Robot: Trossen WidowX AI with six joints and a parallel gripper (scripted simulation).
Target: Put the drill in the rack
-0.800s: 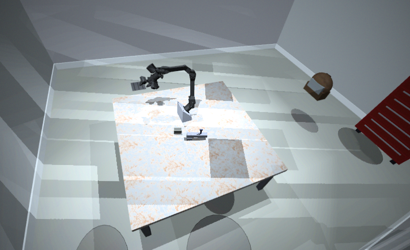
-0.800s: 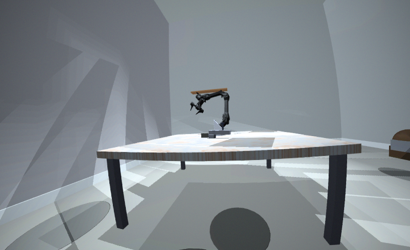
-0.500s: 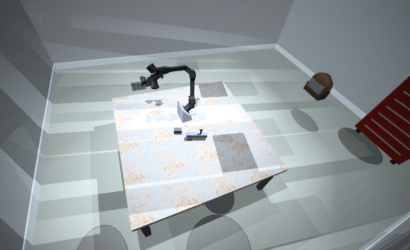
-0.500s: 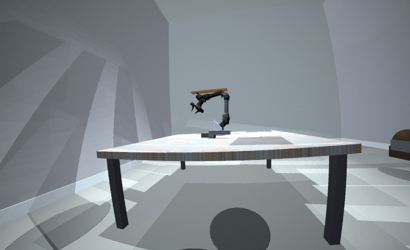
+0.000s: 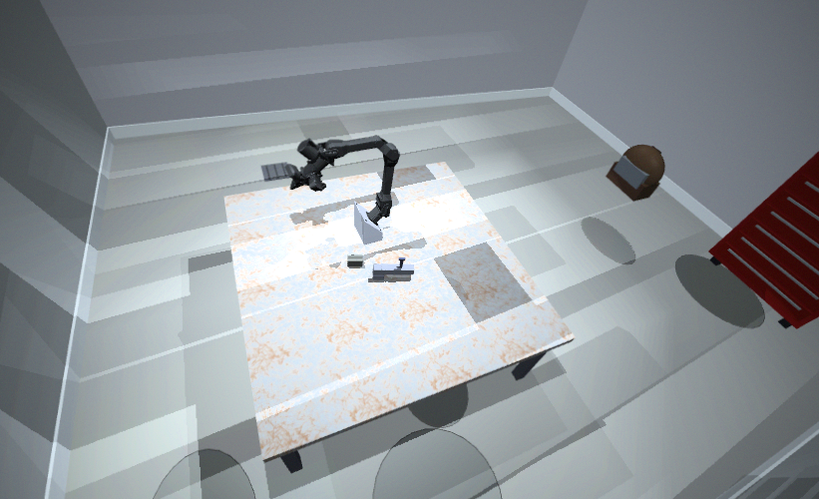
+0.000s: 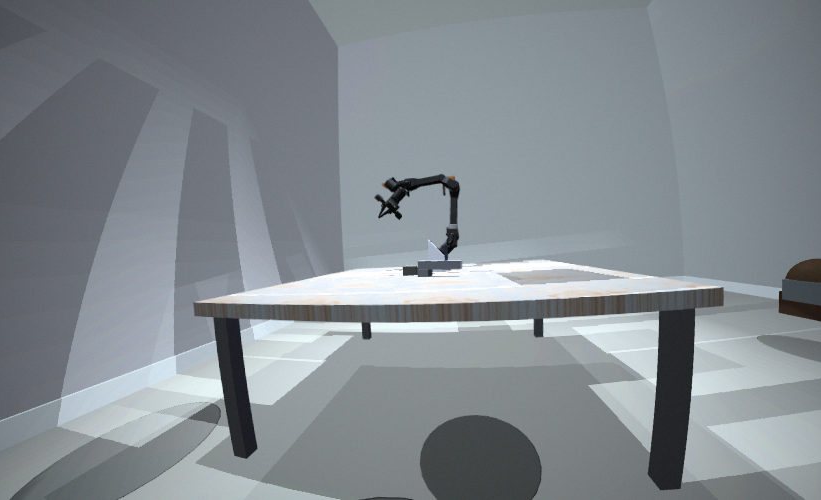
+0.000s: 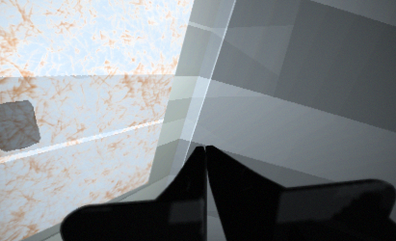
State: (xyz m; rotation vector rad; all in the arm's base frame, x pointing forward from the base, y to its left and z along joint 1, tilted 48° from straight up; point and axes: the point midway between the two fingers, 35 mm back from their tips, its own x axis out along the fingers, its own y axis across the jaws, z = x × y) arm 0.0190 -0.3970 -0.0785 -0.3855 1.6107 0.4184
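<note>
The dark key lies 320 mm ahead of my gripper tip, 420 mm to the left of it and 210 mm below it. Round my gripper tip: rack (200 mm ahead, 230 mm to the left, 290 mm below); drill (310 mm ahead, 360 mm to the left, 260 mm below).
</note>
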